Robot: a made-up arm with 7 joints. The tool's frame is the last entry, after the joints. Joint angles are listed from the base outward. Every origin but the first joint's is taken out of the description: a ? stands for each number. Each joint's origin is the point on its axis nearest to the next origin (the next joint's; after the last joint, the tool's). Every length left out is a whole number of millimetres.
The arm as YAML. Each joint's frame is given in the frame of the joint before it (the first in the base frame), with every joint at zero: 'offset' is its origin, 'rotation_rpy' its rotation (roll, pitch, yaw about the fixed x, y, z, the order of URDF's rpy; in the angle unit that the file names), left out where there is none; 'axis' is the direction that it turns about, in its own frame. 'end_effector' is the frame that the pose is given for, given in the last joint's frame.
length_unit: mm
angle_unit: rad
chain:
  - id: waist
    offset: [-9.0, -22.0, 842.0]
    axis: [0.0, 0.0, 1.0]
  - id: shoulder
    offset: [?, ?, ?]
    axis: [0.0, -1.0, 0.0]
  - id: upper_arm
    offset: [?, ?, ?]
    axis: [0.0, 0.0, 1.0]
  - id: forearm
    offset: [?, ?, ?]
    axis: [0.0, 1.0, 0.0]
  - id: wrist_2
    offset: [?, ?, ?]
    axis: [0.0, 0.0, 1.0]
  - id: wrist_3
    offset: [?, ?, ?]
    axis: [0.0, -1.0, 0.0]
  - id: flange
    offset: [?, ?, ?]
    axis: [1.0, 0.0, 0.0]
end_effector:
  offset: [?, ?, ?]
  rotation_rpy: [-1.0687, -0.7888, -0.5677]
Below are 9 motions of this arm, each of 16 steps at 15 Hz.
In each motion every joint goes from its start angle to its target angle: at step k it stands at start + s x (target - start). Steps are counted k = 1, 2, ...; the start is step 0. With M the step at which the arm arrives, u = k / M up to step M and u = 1 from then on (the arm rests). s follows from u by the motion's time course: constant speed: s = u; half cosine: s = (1 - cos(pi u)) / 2; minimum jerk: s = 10 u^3 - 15 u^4 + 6 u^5.
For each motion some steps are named. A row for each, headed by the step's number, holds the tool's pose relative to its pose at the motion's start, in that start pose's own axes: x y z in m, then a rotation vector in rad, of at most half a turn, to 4 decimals.
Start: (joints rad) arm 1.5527 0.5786 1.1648 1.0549 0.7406 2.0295 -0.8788
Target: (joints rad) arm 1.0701 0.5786 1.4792 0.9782 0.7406 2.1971 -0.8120
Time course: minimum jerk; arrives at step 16
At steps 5, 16:
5: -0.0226 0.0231 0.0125 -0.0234 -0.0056 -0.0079
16: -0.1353 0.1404 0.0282 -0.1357 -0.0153 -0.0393

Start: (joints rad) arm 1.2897 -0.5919 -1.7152 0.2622 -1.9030 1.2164 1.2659
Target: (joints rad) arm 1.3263 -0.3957 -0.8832 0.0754 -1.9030 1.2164 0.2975
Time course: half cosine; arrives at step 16
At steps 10, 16:
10: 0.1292 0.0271 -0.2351 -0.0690 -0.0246 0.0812
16: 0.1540 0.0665 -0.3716 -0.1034 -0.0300 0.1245

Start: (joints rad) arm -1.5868 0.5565 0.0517 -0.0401 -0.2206 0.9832 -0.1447
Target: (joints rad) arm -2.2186 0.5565 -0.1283 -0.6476 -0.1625 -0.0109 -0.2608
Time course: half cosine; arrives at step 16
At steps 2, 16:
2: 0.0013 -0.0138 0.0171 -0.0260 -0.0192 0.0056
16: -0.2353 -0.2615 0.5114 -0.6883 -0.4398 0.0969

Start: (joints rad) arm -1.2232 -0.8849 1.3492 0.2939 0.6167 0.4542 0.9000
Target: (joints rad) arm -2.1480 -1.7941 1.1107 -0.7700 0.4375 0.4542 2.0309
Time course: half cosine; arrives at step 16
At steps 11, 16:
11: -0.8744 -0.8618 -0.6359 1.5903 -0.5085 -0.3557
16: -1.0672 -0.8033 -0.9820 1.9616 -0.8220 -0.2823

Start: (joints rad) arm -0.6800 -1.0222 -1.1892 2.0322 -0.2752 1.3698 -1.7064
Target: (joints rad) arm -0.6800 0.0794 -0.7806 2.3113 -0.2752 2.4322 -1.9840
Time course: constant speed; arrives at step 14
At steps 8, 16:
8: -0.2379 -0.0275 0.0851 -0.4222 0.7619 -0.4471
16: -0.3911 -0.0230 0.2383 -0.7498 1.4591 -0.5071

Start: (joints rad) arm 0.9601 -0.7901 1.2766 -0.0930 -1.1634 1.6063 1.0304
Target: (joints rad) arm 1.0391 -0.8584 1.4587 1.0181 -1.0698 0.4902 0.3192
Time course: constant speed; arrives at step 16
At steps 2, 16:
2: -0.0340 0.0898 -0.0296 -0.1848 0.0354 0.1655
16: -0.6558 0.3698 -0.2310 -1.1554 -0.4824 1.6766

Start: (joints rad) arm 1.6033 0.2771 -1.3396 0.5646 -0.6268 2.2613 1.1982
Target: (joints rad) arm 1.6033 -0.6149 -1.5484 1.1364 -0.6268 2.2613 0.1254
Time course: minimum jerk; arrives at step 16
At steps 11, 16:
11: -0.6959 0.3910 0.0311 -0.4670 -0.9708 0.7600
16: -0.8568 0.3878 0.0209 -0.4834 -1.2562 0.9008

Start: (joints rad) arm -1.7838 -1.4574 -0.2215 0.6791 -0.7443 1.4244 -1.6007
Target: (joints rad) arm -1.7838 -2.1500 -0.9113 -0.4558 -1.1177 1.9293 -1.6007
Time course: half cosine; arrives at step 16
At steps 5, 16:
5: 0.0521 -0.0128 0.0037 -0.2915 -0.0744 0.0261
16: 0.3355 -0.4028 0.1296 -1.4180 -0.2467 -0.4170

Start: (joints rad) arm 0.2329 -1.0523 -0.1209 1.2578 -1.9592 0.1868 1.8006
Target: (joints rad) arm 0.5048 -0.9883 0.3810 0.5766 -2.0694 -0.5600 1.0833
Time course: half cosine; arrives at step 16
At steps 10, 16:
10: 0.2647 -0.4031 -0.0561 -0.1283 0.2920 -0.0012
16: 0.3845 -0.5027 -0.1577 -0.2528 0.3627 0.1989

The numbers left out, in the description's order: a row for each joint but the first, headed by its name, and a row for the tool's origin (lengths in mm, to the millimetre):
shoulder: -3.0 -59.0 0.0
upper_arm: -24.0 0.0 603.0
forearm: 9.0 60.0 0.0
wrist_2: -31.0 0.0 488.0
wrist_3: 11.0 -136.0 0.0
flange: 35.0 0.0 116.0
tool: 0.0 14.0 24.0

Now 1 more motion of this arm.
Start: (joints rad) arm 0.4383 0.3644 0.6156 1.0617 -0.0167 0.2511 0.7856
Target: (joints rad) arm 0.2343 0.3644 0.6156 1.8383 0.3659 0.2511 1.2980
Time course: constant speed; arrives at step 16
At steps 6, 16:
6: 0.1161 0.1735 -0.0450 -0.0569 0.3592 0.2205
16: 0.2250 0.4313 -0.2592 -0.1162 1.0858 0.4817

